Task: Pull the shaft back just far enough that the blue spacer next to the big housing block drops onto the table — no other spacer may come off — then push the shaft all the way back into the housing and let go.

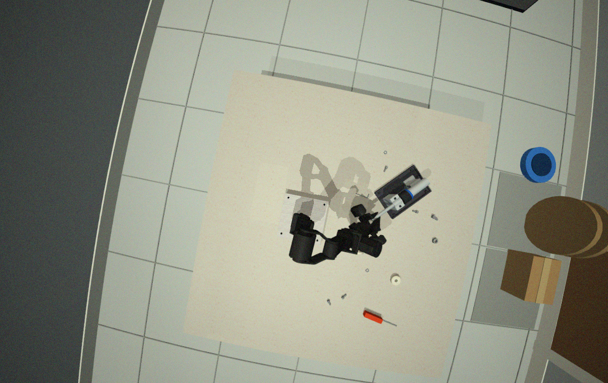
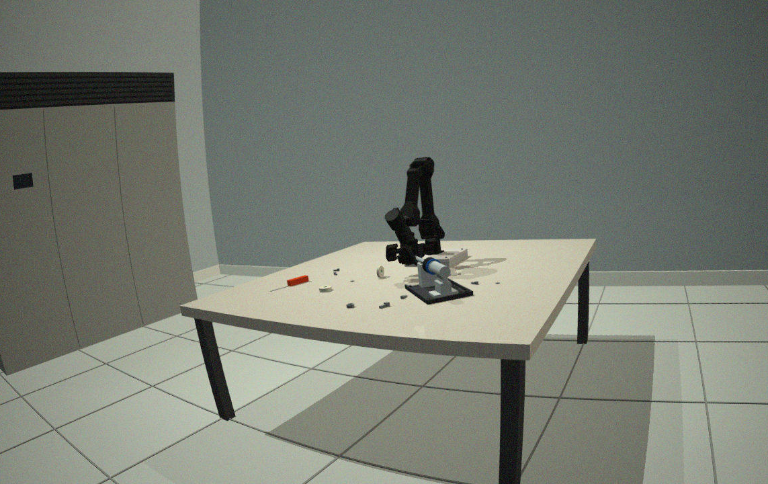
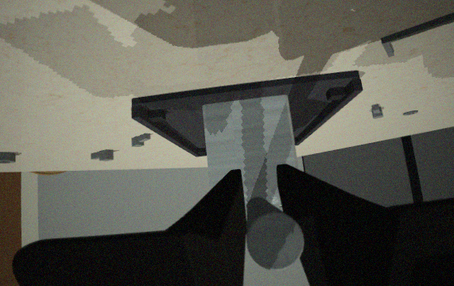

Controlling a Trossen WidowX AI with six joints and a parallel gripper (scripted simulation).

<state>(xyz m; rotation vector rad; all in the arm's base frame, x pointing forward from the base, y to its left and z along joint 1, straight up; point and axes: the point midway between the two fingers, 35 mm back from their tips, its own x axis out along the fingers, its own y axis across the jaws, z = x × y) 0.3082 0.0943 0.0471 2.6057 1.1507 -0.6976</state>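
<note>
Now: the grey shaft 4 cm ahead of my gripper tip, 5 cm to the left of it and 2 cm above it. From my gripper tip the other things lie so: white ring (18 cm ahead, 29 cm to the right, 6 cm below); then blue spacer (10 cm ahead, 11 cm to the left, 2 cm above).
</note>
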